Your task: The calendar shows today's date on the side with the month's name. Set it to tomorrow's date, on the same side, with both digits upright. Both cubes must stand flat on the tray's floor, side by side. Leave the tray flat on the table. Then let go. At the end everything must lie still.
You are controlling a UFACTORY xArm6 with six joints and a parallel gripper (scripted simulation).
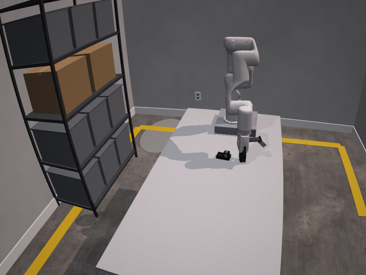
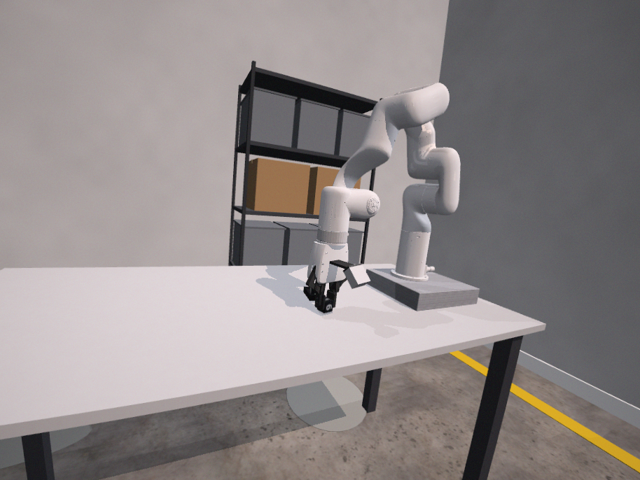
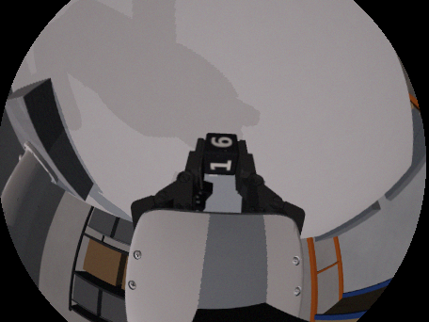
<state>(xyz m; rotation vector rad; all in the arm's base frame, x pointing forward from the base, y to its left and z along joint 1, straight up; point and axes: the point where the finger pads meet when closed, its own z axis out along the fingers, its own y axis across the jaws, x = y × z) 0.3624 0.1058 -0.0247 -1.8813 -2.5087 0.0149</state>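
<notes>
Right now my hand is 1 cm above the black cube.
</notes>
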